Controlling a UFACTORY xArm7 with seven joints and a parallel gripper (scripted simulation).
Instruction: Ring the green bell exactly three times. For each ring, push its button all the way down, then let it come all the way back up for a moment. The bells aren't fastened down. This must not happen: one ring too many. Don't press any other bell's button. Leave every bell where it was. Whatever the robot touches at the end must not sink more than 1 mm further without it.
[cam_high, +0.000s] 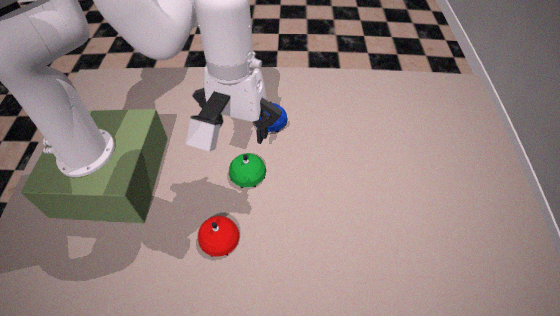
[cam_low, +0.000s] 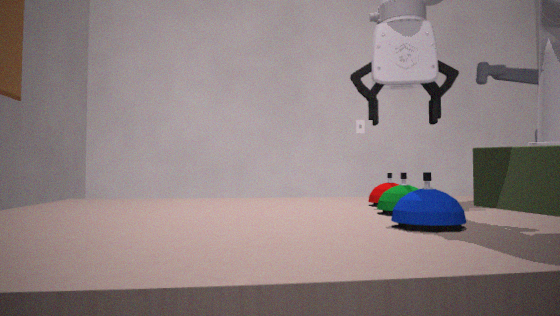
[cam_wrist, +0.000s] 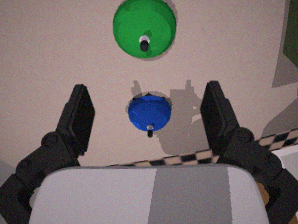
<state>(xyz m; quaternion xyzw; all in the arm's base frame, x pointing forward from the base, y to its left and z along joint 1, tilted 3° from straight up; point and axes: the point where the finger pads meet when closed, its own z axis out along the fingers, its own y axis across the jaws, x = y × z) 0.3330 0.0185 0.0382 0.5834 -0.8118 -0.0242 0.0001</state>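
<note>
The green bell lies 11 cm below my hand. Also, from my hand: red bell (5 cm behind, 16 cm to the right, 11 cm below); then blue bell (5 cm ahead, 16 cm to the left, 11 cm below).
</note>
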